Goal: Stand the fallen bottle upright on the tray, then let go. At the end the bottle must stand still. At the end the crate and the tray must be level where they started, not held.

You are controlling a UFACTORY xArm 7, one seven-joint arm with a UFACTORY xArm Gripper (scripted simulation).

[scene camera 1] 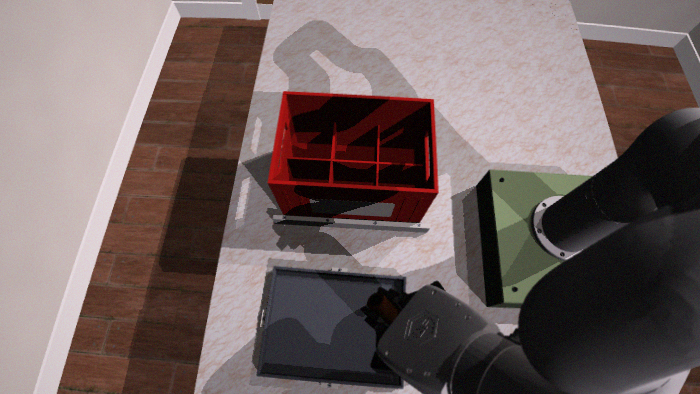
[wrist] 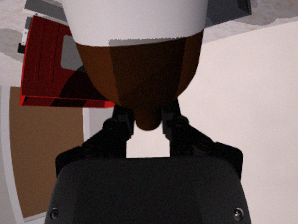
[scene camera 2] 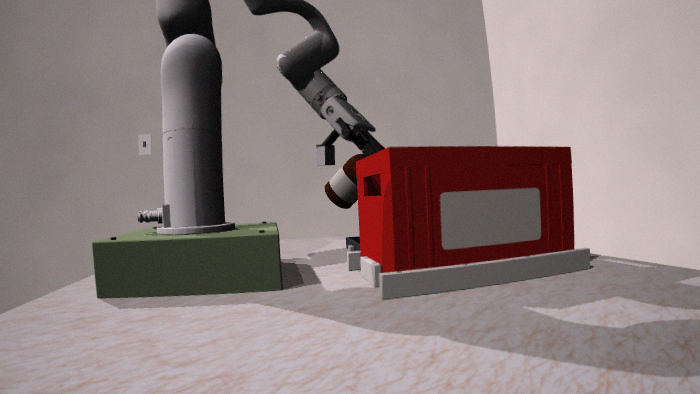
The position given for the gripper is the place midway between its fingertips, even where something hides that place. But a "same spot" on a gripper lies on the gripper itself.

The gripper shows in scene camera 1, in the wrist view and in scene camera 2 (382, 160). The same spot on the gripper: (scene camera 1: 376, 322) is (wrist: 162, 125).
